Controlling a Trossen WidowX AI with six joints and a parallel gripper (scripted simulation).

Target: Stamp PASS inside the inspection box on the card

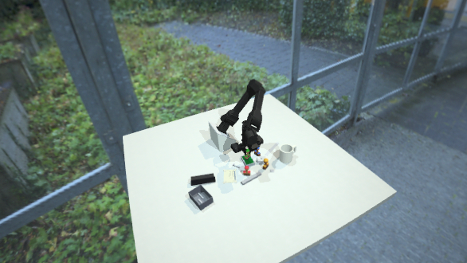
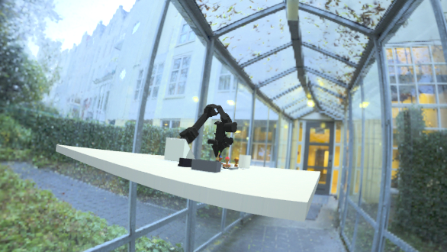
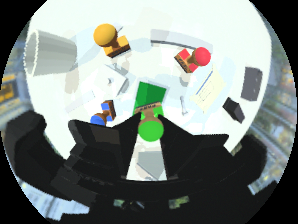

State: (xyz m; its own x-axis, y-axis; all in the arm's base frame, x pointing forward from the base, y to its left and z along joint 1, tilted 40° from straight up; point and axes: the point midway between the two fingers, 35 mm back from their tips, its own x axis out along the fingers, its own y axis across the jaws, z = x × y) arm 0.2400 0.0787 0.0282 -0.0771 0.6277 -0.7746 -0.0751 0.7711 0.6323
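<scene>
My gripper tip is 50 mm above the green ink pad. From my gripper tip the other things lie so: green-knobbed stamp (right at my gripper tip); red-knobbed stamp (100 mm ahead, 50 mm to the right, 40 mm below); grey bar (140 mm ahead, 40 mm to the right, 50 mm below).
</scene>
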